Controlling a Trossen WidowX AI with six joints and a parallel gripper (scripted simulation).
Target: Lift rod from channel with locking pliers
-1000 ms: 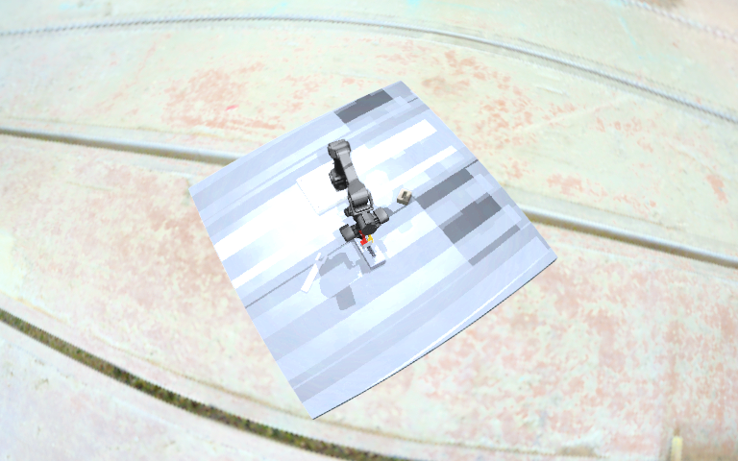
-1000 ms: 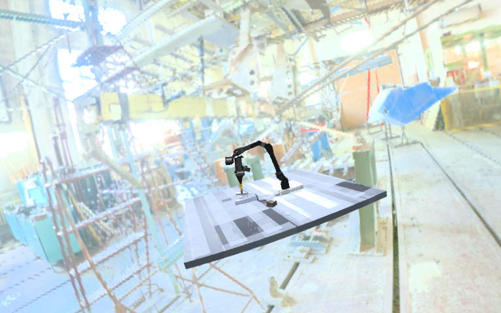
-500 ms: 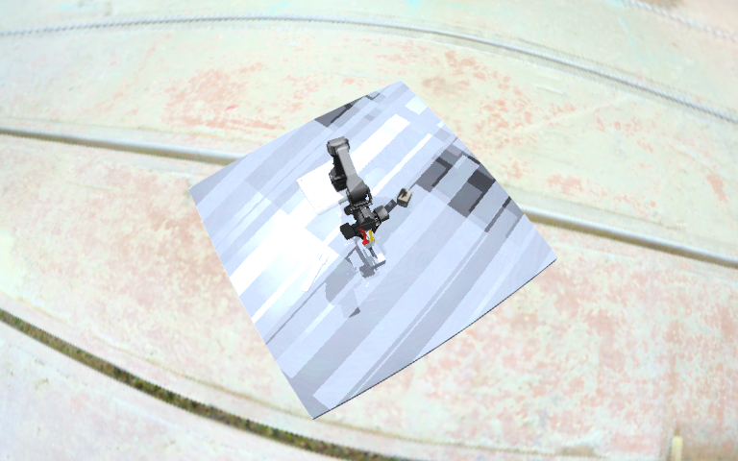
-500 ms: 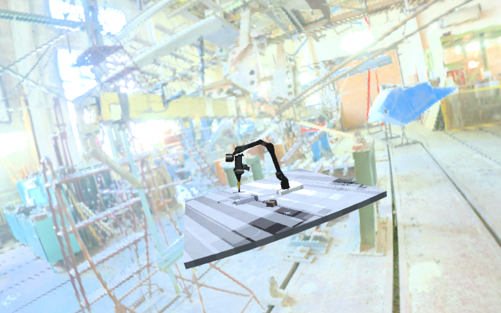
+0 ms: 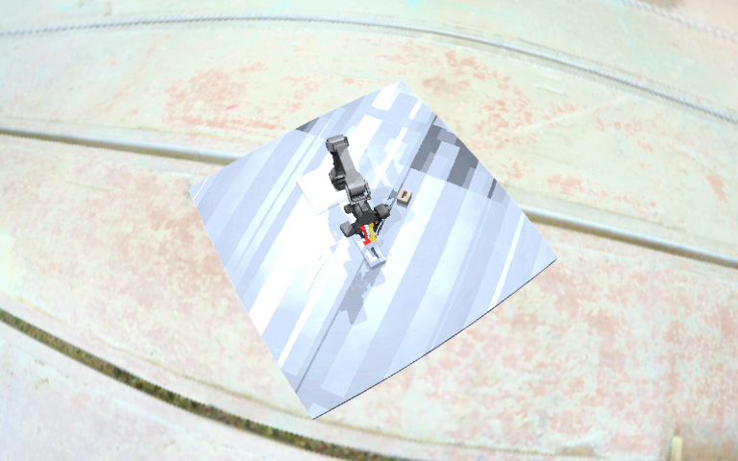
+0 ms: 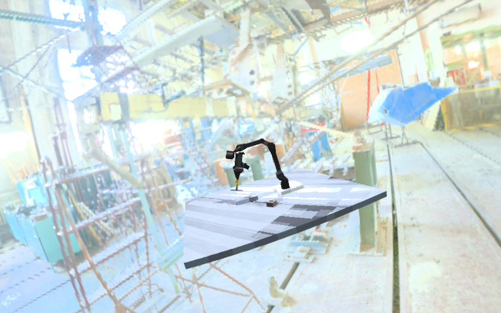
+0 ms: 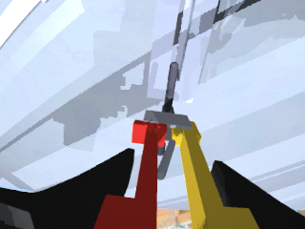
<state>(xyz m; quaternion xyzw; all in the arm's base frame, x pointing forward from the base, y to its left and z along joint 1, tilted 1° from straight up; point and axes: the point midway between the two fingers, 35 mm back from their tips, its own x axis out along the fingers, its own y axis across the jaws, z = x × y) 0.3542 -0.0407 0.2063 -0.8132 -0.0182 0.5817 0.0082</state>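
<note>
Right now my gripper tip is 9 cm above the dark rod and 3 cm short of it. The rest, counted from my gripper tip: yellow handle: 1 cm to the left; white forked piece: 22 cm to the right, 19 cm below, 6 cm behind; channel block: 18 cm below, 3 cm behind, 1 cm to the left.
</note>
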